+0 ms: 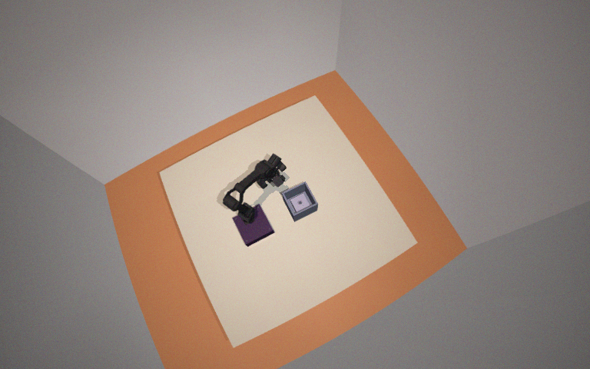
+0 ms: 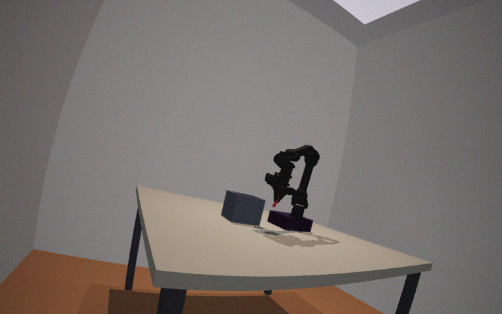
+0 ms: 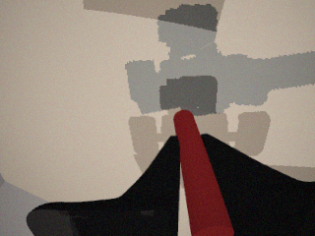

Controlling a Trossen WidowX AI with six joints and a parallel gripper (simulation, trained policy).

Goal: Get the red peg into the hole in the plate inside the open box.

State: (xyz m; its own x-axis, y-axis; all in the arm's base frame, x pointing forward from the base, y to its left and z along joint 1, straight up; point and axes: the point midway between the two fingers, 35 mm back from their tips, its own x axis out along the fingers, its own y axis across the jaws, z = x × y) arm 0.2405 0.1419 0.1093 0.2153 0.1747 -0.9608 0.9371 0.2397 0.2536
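My gripper tip is now 80 mm short of the pale plate, 190 mm to the left of it and 100 mm above it. Round my gripper tip: red peg (20 mm above).
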